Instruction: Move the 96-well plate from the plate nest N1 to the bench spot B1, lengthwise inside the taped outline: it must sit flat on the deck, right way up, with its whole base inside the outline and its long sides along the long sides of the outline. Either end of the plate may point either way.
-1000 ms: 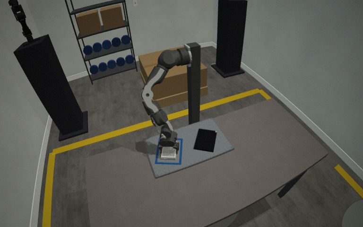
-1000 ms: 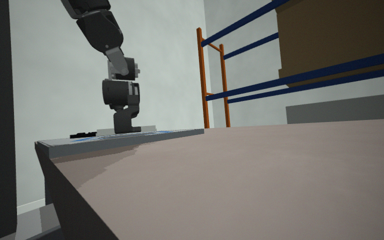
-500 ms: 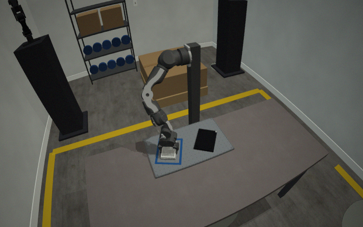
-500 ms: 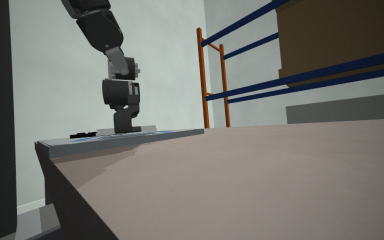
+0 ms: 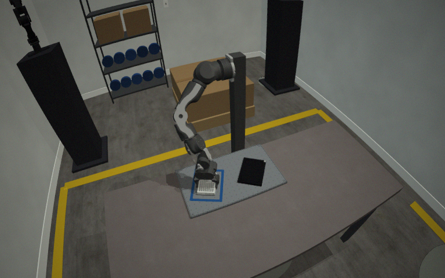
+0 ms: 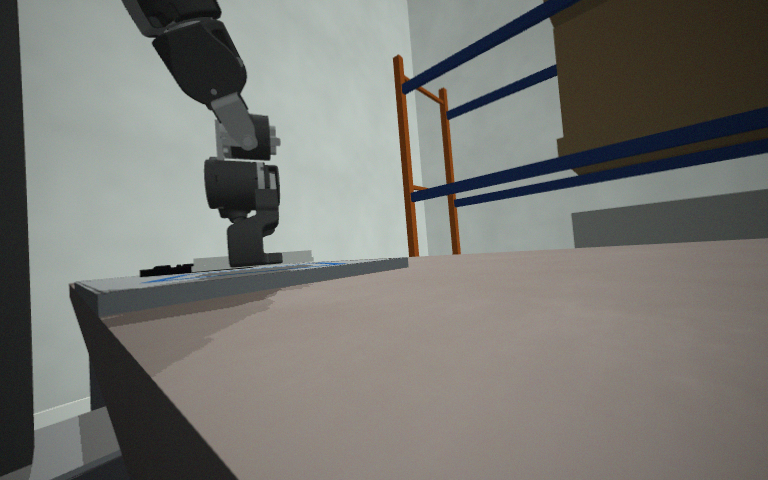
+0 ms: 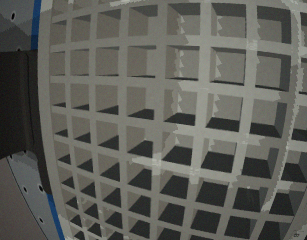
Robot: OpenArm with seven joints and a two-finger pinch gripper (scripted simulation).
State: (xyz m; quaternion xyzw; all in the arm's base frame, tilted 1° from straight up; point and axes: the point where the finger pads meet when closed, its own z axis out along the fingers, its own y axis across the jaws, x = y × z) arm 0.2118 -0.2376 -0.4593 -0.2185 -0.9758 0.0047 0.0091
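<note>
The white 96-well plate is right at my hand. From my hand the other things lie so: black plate nest N1 (240 mm to the left, 20 mm ahead).
</note>
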